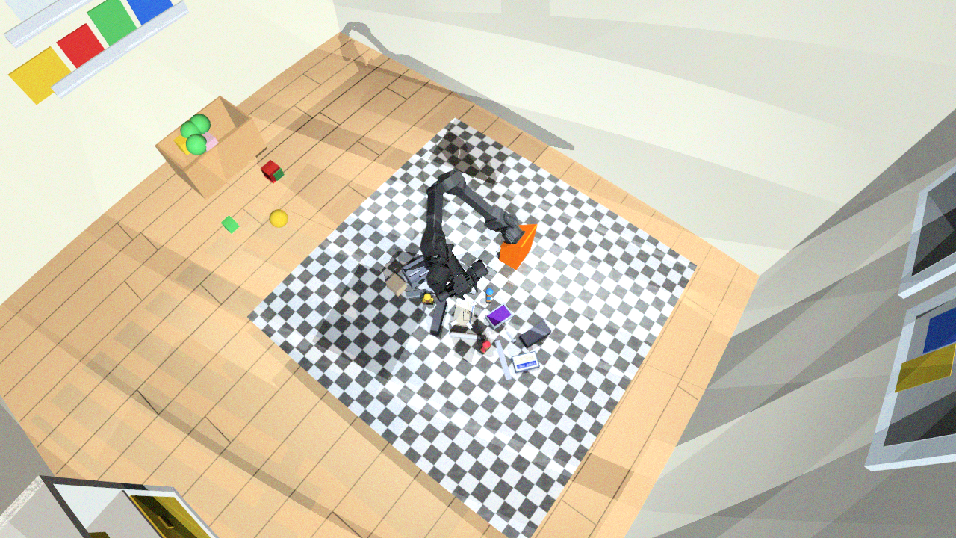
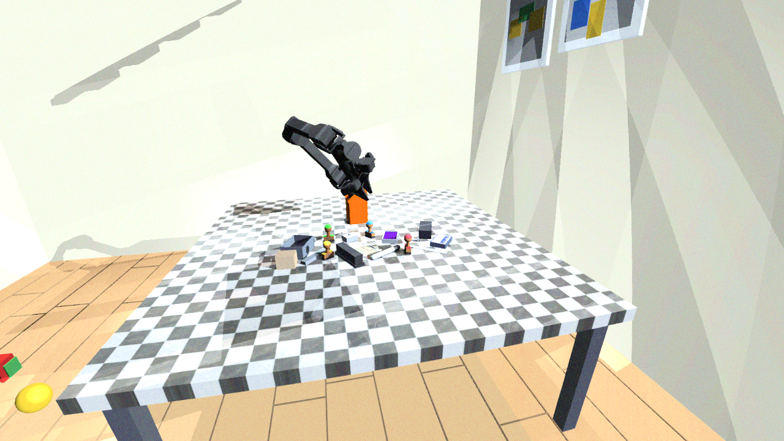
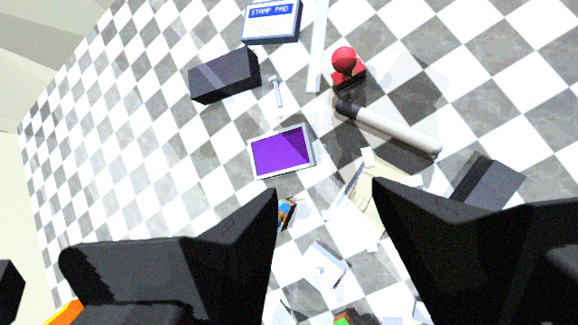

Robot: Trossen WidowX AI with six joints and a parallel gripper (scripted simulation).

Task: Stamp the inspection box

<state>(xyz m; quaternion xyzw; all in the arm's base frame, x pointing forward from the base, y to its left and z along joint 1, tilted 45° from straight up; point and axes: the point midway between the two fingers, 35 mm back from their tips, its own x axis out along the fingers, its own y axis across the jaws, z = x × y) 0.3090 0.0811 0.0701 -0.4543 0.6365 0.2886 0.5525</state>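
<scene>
The green-knobbed stamp is 18 cm below my gripper tip, 15 cm to the right of it and 10 cm behind it. The rest, counted from my gripper tip: blue-knobbed stamp: 18 cm below, 11 cm behind, 1 cm to the left; white marker: 19 cm below, 6 cm to the left, 6 cm ahead; cream card: 20 cm below, 2 cm to the right.
</scene>
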